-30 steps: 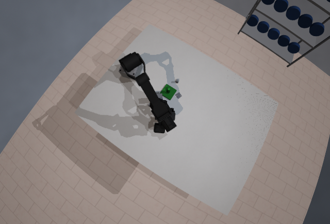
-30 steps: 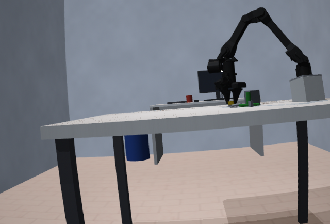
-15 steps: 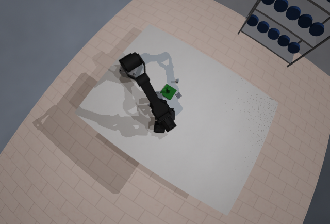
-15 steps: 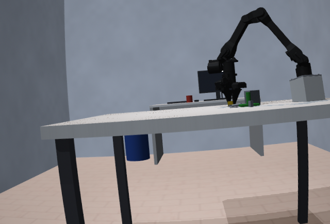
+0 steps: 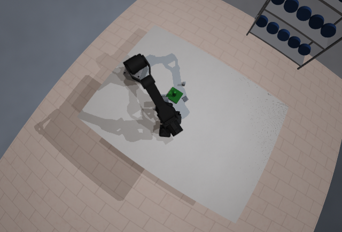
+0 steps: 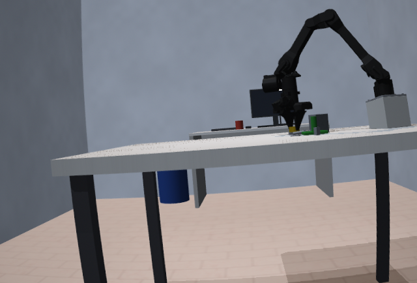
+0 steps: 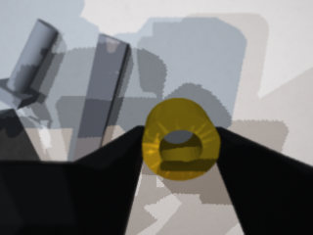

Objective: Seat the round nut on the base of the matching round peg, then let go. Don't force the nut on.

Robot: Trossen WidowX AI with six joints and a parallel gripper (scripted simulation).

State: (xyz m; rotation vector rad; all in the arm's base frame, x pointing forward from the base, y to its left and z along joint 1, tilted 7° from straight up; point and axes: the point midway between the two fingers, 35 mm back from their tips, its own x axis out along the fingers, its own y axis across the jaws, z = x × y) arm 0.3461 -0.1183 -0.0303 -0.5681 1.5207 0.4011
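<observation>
Right now the long grey bar is 50 mm behind my hand, 40 mm to the left of it and 40 mm below it. The rest, counted from my hand: grey square piece (190 mm to the left, 50 mm below); then block (90 mm behind, 80 mm to the left, 10 mm below); then bolt-like piece (90 mm to the left, 40 mm below, 30 mm behind).
</observation>
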